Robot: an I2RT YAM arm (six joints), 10 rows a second.
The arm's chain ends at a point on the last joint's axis. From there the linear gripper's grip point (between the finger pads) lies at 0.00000 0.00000 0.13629 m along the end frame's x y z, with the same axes.
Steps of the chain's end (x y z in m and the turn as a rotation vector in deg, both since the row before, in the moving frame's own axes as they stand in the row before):
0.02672 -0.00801 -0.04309 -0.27 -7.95 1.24
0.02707 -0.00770 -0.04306 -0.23 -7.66 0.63
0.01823 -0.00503 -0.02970 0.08 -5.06 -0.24
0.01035 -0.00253 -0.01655 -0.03 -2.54 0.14
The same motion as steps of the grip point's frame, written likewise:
0.00786 -0.00757 -0.04440 -0.27 -7.95 1.24
0.00890 -0.00725 -0.04428 -0.23 -7.66 0.63
0.00621 -0.00519 -0.03023 0.08 -5.06 -0.24
0.00431 -0.00247 -0.01668 -0.03 -2.54 0.14

